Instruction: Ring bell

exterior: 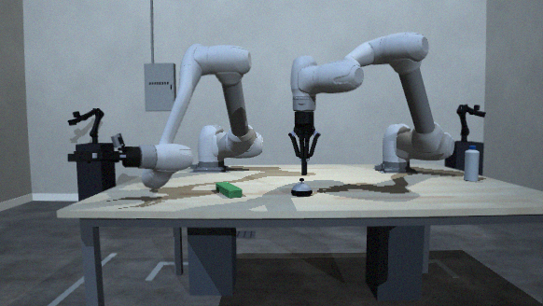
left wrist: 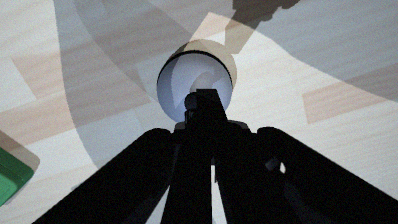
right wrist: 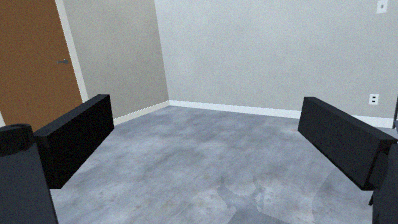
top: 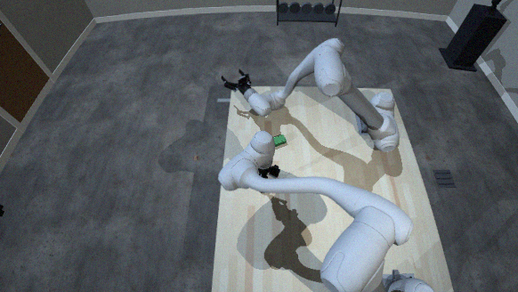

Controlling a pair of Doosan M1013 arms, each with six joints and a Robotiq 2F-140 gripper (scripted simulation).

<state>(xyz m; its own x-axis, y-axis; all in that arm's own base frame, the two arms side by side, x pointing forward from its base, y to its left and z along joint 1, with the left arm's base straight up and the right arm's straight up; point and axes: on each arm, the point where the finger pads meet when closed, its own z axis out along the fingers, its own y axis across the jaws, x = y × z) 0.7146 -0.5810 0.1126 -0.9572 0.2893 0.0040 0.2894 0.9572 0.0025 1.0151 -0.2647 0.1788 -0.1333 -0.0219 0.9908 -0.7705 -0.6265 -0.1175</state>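
My left gripper is now 60 mm above the black button and 10 mm to the left of it. Also, from my left hand: bell (70 mm below, 10 mm to the right); white bottle (830 mm to the left, 360 mm behind, 30 mm below).
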